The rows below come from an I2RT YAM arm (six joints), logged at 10 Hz.
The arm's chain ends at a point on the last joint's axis. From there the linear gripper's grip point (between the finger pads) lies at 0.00 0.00 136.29 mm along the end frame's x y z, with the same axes.
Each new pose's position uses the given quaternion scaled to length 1; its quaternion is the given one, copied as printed.
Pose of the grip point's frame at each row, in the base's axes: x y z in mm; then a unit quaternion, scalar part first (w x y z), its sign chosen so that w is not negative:
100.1 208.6 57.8 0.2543 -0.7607 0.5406 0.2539
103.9 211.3 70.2 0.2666 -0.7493 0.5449 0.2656
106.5 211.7 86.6 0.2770 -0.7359 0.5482 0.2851
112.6 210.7 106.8 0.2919 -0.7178 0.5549 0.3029
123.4 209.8 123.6 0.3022 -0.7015 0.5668 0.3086
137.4 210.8 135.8 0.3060 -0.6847 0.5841 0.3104
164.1 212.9 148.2 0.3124 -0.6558 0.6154 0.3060
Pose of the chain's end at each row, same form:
115.3 118.5 158.9 0.2543 -0.7607 0.5406 0.2539
118.5 117.4 167.9 0.2666 -0.7493 0.5449 0.2656
122.3 113.5 179.8 0.2770 -0.7359 0.5482 0.2851
127.7 107.8 194.9 0.2919 -0.7178 0.5549 0.3029
135.7 104.3 209.0 0.3022 -0.7015 0.5668 0.3086
146.6 104.3 220.3 0.3060 -0.6847 0.5841 0.3104
166.4 105.7 232.4 0.3124 -0.6558 0.6154 0.3060

